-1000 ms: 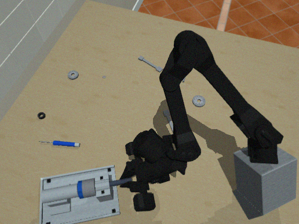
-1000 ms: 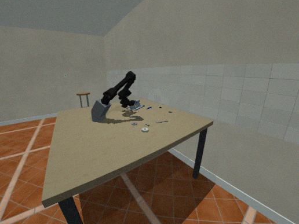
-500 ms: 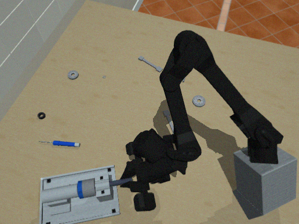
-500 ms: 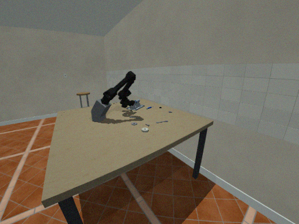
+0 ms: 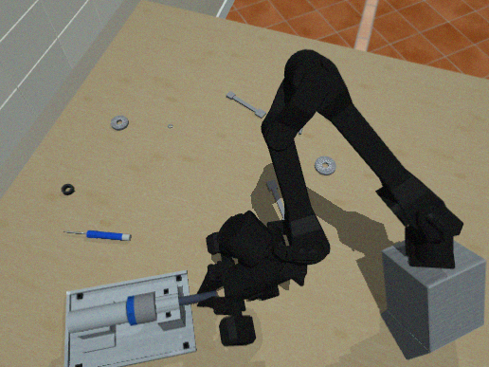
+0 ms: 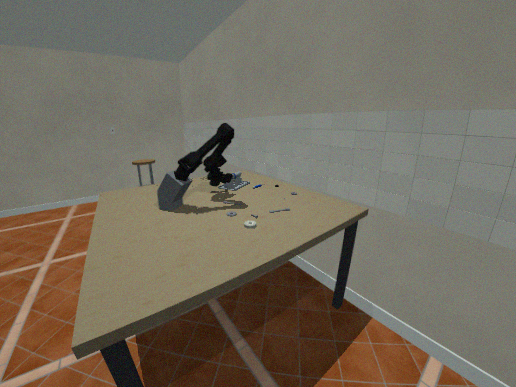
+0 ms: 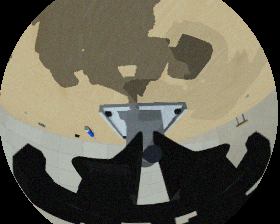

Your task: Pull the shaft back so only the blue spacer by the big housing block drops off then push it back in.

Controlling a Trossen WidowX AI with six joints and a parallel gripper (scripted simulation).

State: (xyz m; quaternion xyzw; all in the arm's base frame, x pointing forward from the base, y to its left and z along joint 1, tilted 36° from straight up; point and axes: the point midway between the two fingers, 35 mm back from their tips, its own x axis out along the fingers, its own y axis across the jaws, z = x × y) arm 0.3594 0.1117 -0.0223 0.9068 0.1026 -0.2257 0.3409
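Now: the dark shaft 7 cm ahead of my hand and 3 cm to the left of it. The rest, counted from my hand: grey spacer (10 cm ahead, 4 cm to the left); blue spacer (13 cm ahead, 5 cm to the left).
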